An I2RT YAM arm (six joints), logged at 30 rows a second.
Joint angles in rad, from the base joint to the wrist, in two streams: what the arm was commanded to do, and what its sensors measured. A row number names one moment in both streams.
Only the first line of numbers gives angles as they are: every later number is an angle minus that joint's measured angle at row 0.
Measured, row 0:
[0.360, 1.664, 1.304, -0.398, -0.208, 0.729]
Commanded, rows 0 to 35:
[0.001, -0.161, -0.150, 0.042, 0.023, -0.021]
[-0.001, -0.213, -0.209, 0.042, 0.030, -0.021]
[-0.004, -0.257, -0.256, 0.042, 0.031, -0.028]
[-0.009, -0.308, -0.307, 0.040, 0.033, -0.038]
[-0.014, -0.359, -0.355, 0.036, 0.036, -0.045]
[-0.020, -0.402, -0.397, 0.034, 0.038, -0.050]
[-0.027, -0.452, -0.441, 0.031, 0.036, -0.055]
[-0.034, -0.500, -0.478, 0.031, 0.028, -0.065]
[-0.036, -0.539, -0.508, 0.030, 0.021, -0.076]
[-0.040, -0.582, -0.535, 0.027, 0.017, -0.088]
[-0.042, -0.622, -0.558, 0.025, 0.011, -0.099]
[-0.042, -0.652, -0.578, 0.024, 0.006, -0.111]
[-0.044, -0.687, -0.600, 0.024, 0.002, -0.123]
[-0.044, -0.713, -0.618, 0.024, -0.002, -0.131]
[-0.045, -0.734, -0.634, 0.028, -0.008, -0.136]
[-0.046, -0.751, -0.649, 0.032, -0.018, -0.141]
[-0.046, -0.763, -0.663, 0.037, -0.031, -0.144]
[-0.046, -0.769, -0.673, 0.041, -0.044, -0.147]
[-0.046, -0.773, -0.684, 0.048, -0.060, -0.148]
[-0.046, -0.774, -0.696, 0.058, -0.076, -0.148]
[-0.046, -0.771, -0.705, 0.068, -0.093, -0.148]
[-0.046, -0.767, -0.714, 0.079, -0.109, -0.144]
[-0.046, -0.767, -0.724, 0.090, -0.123, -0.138]
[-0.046, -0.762, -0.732, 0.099, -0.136, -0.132]
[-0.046, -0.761, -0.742, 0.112, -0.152, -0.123]
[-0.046, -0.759, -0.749, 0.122, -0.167, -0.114]
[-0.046, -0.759, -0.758, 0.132, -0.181, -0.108]
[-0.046, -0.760, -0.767, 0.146, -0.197, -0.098]
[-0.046, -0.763, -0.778, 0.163, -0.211, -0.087]
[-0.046, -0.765, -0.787, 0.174, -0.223, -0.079]
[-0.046, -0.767, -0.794, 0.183, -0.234, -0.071]
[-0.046, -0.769, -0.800, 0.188, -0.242, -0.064]
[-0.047, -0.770, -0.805, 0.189, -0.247, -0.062]
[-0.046, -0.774, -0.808, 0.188, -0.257, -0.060]
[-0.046, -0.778, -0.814, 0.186, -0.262, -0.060]
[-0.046, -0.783, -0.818, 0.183, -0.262, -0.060]
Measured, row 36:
[-0.044, -0.765, -0.803, 0.152, -0.219, -0.081]
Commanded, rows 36 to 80:
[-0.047, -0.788, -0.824, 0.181, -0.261, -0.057]
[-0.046, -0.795, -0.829, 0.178, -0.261, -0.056]
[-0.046, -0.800, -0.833, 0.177, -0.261, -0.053]
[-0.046, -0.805, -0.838, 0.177, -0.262, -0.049]
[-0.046, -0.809, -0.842, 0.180, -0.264, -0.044]
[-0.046, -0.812, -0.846, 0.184, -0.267, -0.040]
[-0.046, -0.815, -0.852, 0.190, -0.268, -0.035]
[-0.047, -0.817, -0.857, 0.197, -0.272, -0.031]
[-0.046, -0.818, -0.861, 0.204, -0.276, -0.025]
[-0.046, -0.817, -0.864, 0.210, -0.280, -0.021]
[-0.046, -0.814, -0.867, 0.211, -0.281, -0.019]
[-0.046, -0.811, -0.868, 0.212, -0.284, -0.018]
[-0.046, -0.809, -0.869, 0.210, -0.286, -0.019]
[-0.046, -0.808, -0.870, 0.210, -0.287, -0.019]
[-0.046, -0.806, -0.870, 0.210, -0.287, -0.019]
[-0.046, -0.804, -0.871, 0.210, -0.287, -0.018]
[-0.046, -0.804, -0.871, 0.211, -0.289, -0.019]
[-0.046, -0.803, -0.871, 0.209, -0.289, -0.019]
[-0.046, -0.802, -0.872, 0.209, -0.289, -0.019]
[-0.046, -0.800, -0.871, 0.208, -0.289, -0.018]
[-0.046, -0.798, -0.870, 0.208, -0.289, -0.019]
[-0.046, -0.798, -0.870, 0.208, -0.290, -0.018]
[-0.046, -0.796, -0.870, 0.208, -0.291, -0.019]
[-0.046, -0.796, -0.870, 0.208, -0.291, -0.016]
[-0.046, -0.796, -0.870, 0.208, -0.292, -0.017]
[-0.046, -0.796, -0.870, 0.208, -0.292, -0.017]
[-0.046, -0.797, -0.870, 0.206, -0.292, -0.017]
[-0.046, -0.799, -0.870, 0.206, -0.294, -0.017]
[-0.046, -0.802, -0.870, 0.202, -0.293, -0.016]
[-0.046, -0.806, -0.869, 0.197, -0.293, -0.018]
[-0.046, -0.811, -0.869, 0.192, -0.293, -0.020]
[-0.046, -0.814, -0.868, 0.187, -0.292, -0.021]
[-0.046, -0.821, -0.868, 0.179, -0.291, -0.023]
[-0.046, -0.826, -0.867, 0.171, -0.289, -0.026]
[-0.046, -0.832, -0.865, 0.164, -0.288, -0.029]
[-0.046, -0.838, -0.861, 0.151, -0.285, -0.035]
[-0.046, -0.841, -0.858, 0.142, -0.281, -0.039]
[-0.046, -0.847, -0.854, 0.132, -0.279, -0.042]
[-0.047, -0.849, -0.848, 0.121, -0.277, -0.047]
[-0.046, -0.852, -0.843, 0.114, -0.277, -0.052]
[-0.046, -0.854, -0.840, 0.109, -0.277, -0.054]
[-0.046, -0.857, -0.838, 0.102, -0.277, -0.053]
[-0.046, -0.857, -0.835, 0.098, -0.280, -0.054]
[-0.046, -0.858, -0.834, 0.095, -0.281, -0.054]
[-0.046, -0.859, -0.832, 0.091, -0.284, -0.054]
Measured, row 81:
[-0.044, -0.846, -0.860, 0.128, -0.278, -0.046]
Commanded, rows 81 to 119:
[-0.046, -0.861, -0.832, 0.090, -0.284, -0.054]
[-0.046, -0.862, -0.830, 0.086, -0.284, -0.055]
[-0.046, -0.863, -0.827, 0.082, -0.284, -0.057]
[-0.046, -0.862, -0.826, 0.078, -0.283, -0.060]
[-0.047, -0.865, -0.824, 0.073, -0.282, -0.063]
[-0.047, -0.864, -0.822, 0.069, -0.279, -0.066]
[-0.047, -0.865, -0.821, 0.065, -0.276, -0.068]
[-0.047, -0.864, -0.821, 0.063, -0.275, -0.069]
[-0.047, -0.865, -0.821, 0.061, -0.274, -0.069]
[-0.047, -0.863, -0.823, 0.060, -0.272, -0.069]
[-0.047, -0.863, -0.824, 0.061, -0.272, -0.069]
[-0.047, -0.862, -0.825, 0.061, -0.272, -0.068]
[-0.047, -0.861, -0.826, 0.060, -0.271, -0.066]
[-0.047, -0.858, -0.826, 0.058, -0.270, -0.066]
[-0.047, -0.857, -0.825, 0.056, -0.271, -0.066]
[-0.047, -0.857, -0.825, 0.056, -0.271, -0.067]
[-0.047, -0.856, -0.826, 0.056, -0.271, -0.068]
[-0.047, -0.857, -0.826, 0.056, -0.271, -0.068]
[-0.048, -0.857, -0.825, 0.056, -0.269, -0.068]
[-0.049, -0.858, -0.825, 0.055, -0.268, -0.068]
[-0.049, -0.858, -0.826, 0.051, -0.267, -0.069]
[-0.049, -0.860, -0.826, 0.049, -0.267, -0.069]
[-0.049, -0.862, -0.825, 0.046, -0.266, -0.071]
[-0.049, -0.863, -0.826, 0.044, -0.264, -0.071]
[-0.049, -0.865, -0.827, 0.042, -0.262, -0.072]
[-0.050, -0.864, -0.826, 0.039, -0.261, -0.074]
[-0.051, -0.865, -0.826, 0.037, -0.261, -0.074]
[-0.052, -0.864, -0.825, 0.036, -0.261, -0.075]
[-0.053, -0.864, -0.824, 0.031, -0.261, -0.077]
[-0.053, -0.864, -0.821, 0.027, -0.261, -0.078]
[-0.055, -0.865, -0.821, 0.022, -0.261, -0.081]
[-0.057, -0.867, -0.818, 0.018, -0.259, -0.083]
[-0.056, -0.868, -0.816, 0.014, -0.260, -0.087]
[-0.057, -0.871, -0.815, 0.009, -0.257, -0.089]
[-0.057, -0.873, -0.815, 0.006, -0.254, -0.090]
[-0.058, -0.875, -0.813, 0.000, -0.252, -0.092]
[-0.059, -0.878, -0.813, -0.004, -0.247, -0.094]
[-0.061, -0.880, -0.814, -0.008, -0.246, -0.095]
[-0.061, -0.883, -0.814, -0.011, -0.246, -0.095]
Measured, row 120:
[-0.055, -0.866, -0.845, 0.016, -0.261, -0.057]
